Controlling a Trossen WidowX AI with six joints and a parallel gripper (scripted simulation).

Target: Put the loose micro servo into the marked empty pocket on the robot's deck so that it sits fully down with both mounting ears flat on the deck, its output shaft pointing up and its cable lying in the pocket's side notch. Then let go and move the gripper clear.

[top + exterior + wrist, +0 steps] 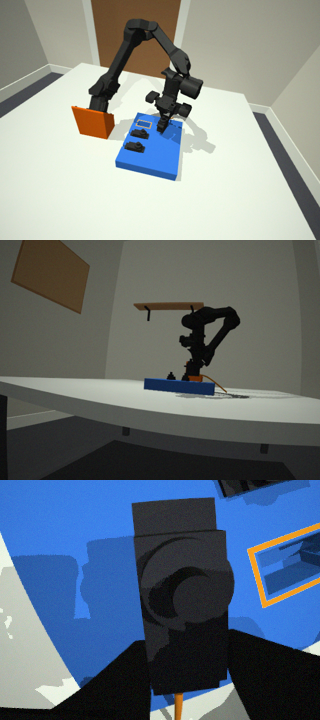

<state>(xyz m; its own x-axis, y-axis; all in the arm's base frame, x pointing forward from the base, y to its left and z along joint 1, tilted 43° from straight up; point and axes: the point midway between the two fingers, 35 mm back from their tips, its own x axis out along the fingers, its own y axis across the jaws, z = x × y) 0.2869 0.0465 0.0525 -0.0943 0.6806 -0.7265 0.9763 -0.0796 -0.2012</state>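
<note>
My gripper tip is now 20 mm short of the blue deck, 60 mm to the left of it and 100 mm above it.
</note>
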